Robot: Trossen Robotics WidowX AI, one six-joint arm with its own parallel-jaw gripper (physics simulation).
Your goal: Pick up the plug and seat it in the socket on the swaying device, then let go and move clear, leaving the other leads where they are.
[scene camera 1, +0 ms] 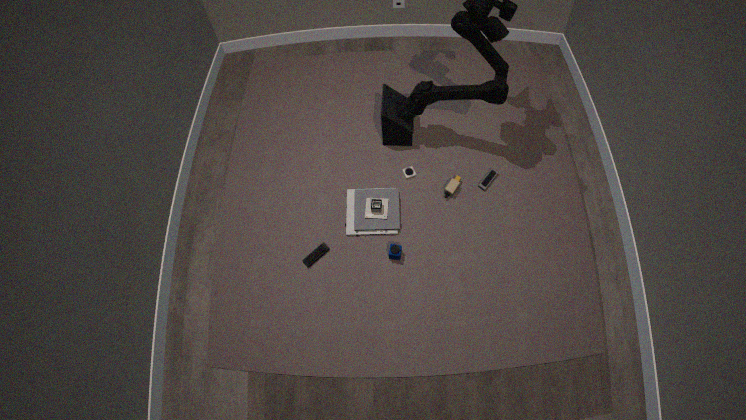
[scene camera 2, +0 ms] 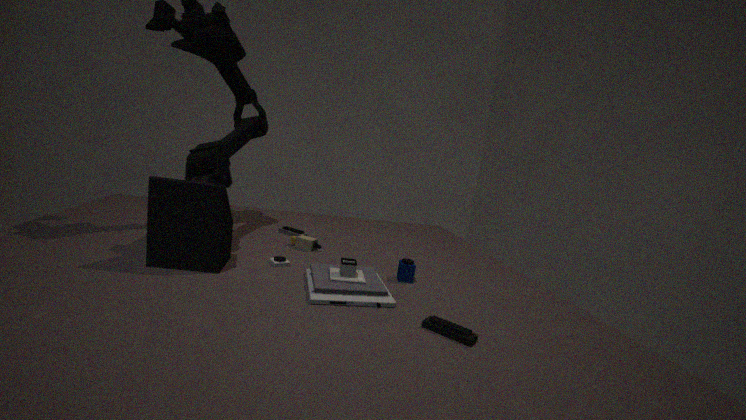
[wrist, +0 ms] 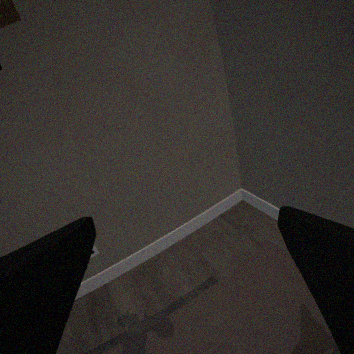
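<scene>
A beige block with a yellow end and a dark tip (scene camera 1: pixel 452 186) (scene camera 2: pixel 306 243), which looks like the plug, lies on the mat right of the device. The swaying device has a grey top plate (scene camera 1: pixel 362 221) (scene camera 2: pixel 323 285) over a white base (scene camera 1: pixel 350 213) (scene camera 2: pixel 349 300). A small box-shaped socket with a dark rim (scene camera 1: pixel 376 204) (scene camera 2: pixel 348 267) stands on a pale square at its middle. My gripper (wrist: pixel 186 221) is open and empty in the wrist view, high up and far from the plug and device. The fingers are unclear in the scene views.
A blue block (scene camera 1: pixel 395 251) (scene camera 2: pixel 406 271), a black remote-like bar (scene camera 1: pixel 315 255) (scene camera 2: pixel 449 330), a white square with a dark disc (scene camera 1: pixel 409 171) (scene camera 2: pixel 279 260) and a grey-edged dark bar (scene camera 1: pixel 488 180) (scene camera 2: pixel 291 230) lie around the device. The arm's black base (scene camera 1: pixel 397 122) (scene camera 2: pixel 188 224) stands behind them.
</scene>
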